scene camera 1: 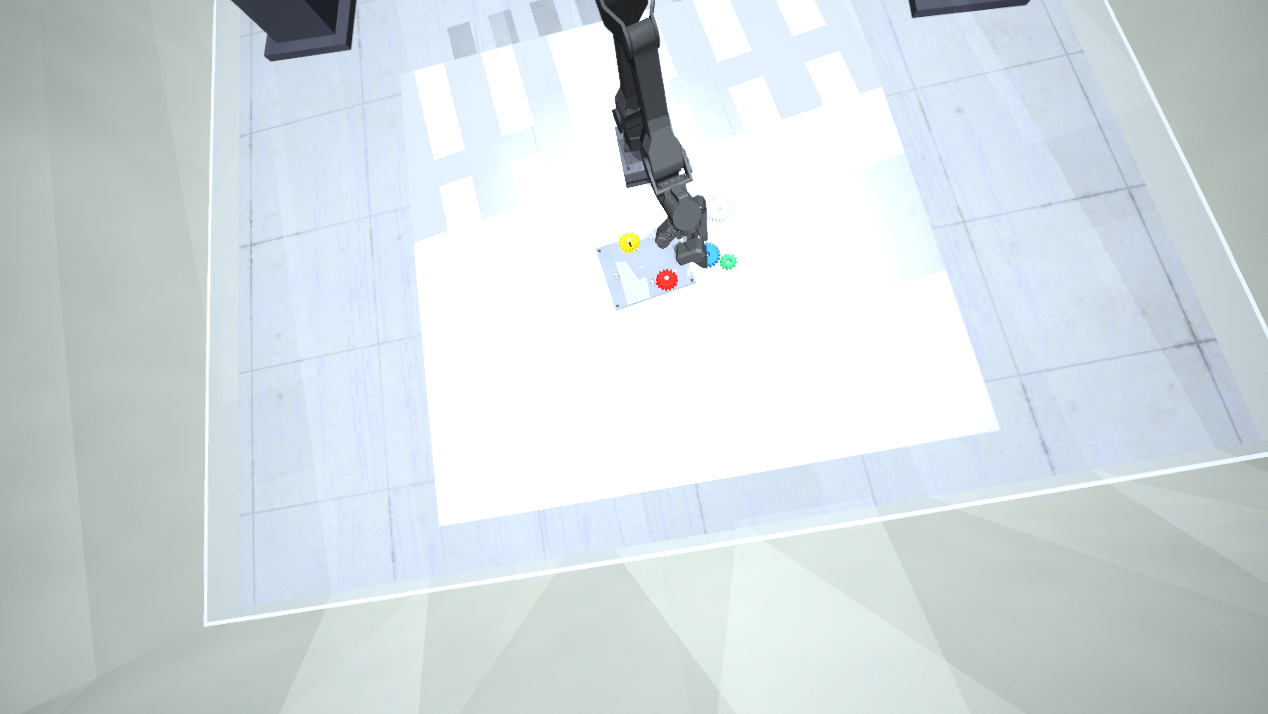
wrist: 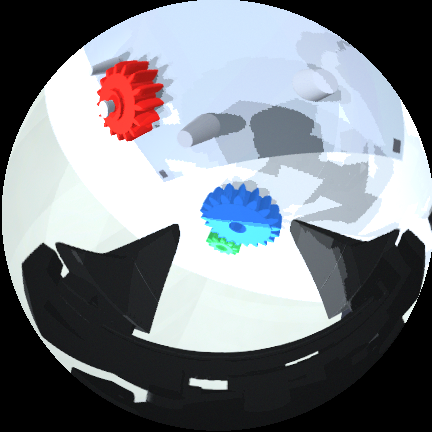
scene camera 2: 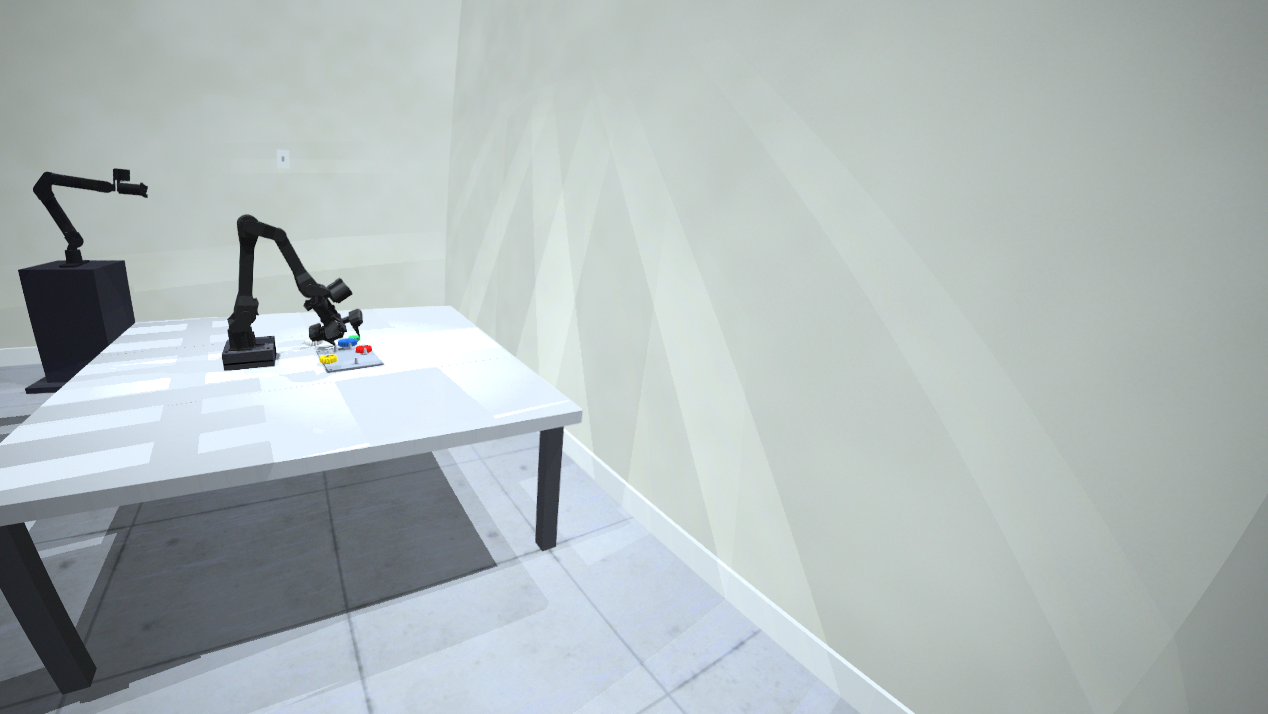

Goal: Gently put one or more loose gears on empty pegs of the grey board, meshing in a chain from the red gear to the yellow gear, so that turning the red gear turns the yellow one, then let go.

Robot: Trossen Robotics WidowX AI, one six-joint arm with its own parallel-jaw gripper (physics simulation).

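Places are measured from the arm's base along level axes (x ahead, y left, z up), in millimetres.
Where they show: gripper, between the fingertips: [scene camera 1: 705, 253] [wrist: 236, 227] [scene camera 2: 347, 340]; arm's base, origin of its link: [scene camera 1: 636, 139] [scene camera 2: 242, 347].
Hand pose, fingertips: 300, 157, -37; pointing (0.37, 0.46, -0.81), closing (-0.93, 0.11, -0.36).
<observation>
Things, the pixels of their top centre, and the offset from my fingertips, as dx, dy, dz. "spot": a spot on its surface instead. Level surfaces: height alone.
- grey board, centre of its top: [scene camera 1: 643, 259] [scene camera 2: 346, 350] +9, -154, +12
- red gear, a spot on its surface: [wrist: 130, 100] [scene camera 1: 668, 272] spot: +43, -94, +4
- yellow gear, centre of its top: [scene camera 1: 628, 240] [scene camera 2: 327, 356] -47, -189, +7
- loose blue gear, centre of its top: [wrist: 236, 227] [scene camera 1: 707, 254] [scene camera 2: 347, 340] +0, +3, -2
- small green gear, centre of its top: [wrist: 221, 247] [scene camera 1: 728, 260] [scene camera 2: 354, 336] +21, +54, -2
- loose white gear, centre of its top: [scene camera 1: 719, 207] [scene camera 2: 313, 338] -119, +41, -2
- white table, height of its surface: dz -19
The grey board [scene camera 1: 622, 290] [scene camera 2: 341, 366] [wrist: 210, 30] lies on the table. The red gear [scene camera 1: 666, 279] [scene camera 2: 363, 349] [wrist: 130, 100] and yellow gear [scene camera 1: 628, 242] [scene camera 2: 327, 359] sit on its pegs. Bare pegs include a near peg [wrist: 200, 131] and another peg [wrist: 315, 84]. A loose blue gear [scene camera 1: 713, 254] [scene camera 2: 346, 342] [wrist: 242, 212] lies flat off the board's edge, close to a small green gear [scene camera 1: 728, 261] [scene camera 2: 354, 337] [wrist: 223, 245]. My gripper [scene camera 1: 677, 247] [scene camera 2: 346, 338] [wrist: 236, 227] is open and empty, low over the board's edge; the blue gear shows between its fingertips in the wrist view.
A loose white gear [scene camera 1: 719, 209] lies beside the gripper, on the arm's base side, faint against the white table [scene camera 1: 709, 399] [scene camera 2: 425, 399]. The arm hides part of the board in scene camera 1. A second arm [scene camera 2: 72, 183] stands on a dark pedestal [scene camera 2: 75, 310] behind the table.
</observation>
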